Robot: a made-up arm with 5 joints.
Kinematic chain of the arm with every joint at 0, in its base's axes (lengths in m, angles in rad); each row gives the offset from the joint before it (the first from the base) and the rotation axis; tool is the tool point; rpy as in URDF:
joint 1: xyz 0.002 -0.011 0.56 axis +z
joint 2: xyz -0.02 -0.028 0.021 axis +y
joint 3: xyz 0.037 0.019 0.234 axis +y
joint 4: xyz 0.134 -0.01 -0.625 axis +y
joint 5: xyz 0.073 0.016 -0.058 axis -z
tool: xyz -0.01 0.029 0.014 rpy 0 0 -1.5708
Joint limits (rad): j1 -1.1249..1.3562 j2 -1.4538..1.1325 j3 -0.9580..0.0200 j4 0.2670..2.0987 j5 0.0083..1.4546
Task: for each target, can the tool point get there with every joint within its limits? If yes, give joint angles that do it. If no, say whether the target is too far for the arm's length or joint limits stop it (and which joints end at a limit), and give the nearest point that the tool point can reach.
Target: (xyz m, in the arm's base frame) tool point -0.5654 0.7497 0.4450
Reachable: no: joint limits stop it (at a limit: joint 2, joint 3, joint 5) | nearest point -0.2462 0.3218 0.2994 | short by 0.553 m
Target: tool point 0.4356 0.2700 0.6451
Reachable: yes | joints 0.5221 -0.9267 -0.3446 1.3560 0.1727
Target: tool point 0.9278 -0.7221 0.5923
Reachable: no: too far | nearest point 0.5694 -0.4468 0.5880 | short by 0.452 m
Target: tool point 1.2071 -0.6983 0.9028
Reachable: no: too far | nearest point 0.6074 -0.3563 0.7449 | short by 0.708 m
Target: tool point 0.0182 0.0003 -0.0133
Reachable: yes | joints -0.2665 0.8796 -0.5030 1.4343 1.2699
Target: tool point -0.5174 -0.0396 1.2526
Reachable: no: joint limits stop it (at a limit: joint 1, joint 2, joint 3, joint 4) | nearest point -0.0112 0.0567 1.2896 | short by 0.517 m
